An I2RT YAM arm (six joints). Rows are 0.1 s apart.
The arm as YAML. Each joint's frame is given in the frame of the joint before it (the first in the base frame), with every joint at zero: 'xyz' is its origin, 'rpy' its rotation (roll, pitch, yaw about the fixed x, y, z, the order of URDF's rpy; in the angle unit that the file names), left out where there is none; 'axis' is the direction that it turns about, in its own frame. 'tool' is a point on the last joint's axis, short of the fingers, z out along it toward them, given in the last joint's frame.
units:
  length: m
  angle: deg
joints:
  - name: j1
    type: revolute
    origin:
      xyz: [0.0, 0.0, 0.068]
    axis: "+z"
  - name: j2
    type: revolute
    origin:
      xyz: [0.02, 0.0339, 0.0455]
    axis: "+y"
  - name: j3
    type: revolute
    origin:
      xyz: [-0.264, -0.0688, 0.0]
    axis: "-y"
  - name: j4
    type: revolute
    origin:
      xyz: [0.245, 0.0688, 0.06]
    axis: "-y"
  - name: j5
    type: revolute
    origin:
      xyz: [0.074, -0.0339, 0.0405]
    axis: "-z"
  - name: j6
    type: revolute
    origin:
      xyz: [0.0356, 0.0, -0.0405]
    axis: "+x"
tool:
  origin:
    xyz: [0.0, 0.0, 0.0]
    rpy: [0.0, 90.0, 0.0]
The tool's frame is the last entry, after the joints.
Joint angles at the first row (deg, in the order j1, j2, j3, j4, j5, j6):
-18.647 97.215 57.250 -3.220 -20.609 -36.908
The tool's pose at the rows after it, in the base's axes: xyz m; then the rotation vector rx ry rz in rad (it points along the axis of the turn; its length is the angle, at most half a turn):
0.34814 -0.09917 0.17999 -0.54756 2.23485 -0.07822
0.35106 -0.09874 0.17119 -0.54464 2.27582 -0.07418
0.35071 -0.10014 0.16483 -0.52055 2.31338 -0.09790
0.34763 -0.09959 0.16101 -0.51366 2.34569 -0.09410
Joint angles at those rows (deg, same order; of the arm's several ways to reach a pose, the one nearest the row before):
-17.824 99.361 57.748 -3.509 -19.960 -37.045
-17.517 101.090 58.321 -4.465 -18.849 -36.997
-17.549 101.894 58.122 -4.637 -16.761 -36.507
-17.545 101.925 57.715 -5.845 -16.037 -36.386

